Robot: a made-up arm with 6 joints. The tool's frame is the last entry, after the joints. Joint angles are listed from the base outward.
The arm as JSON. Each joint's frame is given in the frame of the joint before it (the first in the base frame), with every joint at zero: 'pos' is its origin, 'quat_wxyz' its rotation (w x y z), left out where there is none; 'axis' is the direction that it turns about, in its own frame. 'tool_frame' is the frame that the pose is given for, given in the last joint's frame.
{
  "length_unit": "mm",
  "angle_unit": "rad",
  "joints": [
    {
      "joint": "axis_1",
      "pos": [
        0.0,
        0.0,
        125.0
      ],
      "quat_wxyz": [
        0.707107,
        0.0,
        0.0,
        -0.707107
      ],
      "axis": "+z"
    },
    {
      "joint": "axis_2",
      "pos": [
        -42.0,
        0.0,
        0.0
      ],
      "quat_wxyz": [
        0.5,
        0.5,
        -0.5,
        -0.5
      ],
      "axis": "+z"
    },
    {
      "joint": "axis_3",
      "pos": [
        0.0,
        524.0,
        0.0
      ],
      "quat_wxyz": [
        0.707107,
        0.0,
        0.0,
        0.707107
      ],
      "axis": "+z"
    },
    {
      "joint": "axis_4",
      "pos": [
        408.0,
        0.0,
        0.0
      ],
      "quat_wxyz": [
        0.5,
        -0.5,
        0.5,
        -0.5
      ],
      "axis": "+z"
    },
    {
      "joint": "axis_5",
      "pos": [
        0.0,
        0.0,
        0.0
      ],
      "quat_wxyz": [
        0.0,
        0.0,
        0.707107,
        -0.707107
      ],
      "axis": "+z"
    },
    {
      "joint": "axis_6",
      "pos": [
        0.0,
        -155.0,
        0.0
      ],
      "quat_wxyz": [
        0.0,
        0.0,
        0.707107,
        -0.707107
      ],
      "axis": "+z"
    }
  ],
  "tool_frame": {
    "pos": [
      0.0,
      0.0,
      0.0
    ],
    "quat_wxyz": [
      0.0,
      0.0,
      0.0,
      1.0
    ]
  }
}
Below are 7 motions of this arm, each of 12 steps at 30 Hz.
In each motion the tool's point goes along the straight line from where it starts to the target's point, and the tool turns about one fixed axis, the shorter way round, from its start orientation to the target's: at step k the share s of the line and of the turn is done. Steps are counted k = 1, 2, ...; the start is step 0. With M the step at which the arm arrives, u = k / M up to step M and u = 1 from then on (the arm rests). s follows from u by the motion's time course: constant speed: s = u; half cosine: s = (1 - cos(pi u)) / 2; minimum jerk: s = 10 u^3 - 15 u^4 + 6 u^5.
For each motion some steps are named. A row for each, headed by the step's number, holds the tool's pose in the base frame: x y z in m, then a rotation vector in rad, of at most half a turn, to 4 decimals.
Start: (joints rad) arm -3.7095 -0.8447 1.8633 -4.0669 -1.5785 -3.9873
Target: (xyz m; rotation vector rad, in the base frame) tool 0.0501 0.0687 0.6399 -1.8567 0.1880 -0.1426
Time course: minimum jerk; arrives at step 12
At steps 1, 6, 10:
1: 0.0412 0.0708 0.6071 -2.1206 0.0078 -0.2325
6: 0.0456 0.0698 0.6234 -1.9907 0.0998 -0.1871
10: 0.0498 0.0688 0.6387 -1.8663 0.1819 -0.1457

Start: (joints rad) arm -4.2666 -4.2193 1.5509 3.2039 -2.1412 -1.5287
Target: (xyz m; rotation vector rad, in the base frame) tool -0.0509 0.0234 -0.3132 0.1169 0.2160 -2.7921
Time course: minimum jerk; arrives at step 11
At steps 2, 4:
2: -0.1270 0.1509 -0.3506 -0.0791 0.6991 -2.6280
4: -0.1101 0.1227 -0.3423 -0.0364 0.5952 -2.6718

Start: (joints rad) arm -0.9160 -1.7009 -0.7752 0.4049 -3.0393 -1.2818
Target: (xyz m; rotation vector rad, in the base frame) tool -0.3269 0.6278 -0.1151 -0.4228 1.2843 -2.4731
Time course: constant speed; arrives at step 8
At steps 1, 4, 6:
1: -0.3703 0.5590 -0.1471 -0.3440 0.9992 -2.4578
4: -0.3517 0.5885 -0.1334 -0.3776 1.1203 -2.4677
6: -0.3393 0.6081 -0.1242 -0.4001 1.2020 -2.4715

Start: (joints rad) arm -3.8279 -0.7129 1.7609 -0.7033 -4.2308 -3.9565
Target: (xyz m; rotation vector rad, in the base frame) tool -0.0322 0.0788 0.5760 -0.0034 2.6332 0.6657
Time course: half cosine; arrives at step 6
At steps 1, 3, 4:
1: 0.0249 0.0396 0.5970 0.2751 2.6589 0.6578
3: -0.0016 0.0578 0.5872 0.1453 2.6499 0.6622
4: -0.0169 0.0683 0.5816 0.0708 2.6424 0.6642

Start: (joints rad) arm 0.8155 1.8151 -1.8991 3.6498 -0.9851 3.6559
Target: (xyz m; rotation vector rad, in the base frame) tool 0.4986 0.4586 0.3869 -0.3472 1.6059 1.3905
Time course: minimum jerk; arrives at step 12
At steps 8, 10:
8: 0.4613 0.4660 0.4106 -0.3716 1.4705 1.4610
10: 0.4923 0.4598 0.3909 -0.3514 1.5832 1.4028

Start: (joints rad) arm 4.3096 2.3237 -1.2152 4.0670 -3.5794 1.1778
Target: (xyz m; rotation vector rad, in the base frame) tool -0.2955 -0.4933 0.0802 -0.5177 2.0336 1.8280
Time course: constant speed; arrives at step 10
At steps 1, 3, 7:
1: -0.2514 -0.5459 -0.0627 -1.0228 1.6859 1.3796
3: -0.2612 -0.5342 -0.0309 -0.9238 1.7701 1.4828
7: -0.2808 -0.5108 0.0326 -0.7034 1.9272 1.6836

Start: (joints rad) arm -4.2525 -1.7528 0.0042 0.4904 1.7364 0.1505
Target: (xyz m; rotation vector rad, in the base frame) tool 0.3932 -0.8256 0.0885 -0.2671 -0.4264 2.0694
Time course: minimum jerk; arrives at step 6
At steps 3, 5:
3: 0.3487 -0.8483 0.0919 -0.2995 -0.4526 2.0589
5: 0.3900 -0.8272 0.0887 -0.2694 -0.4283 2.0687

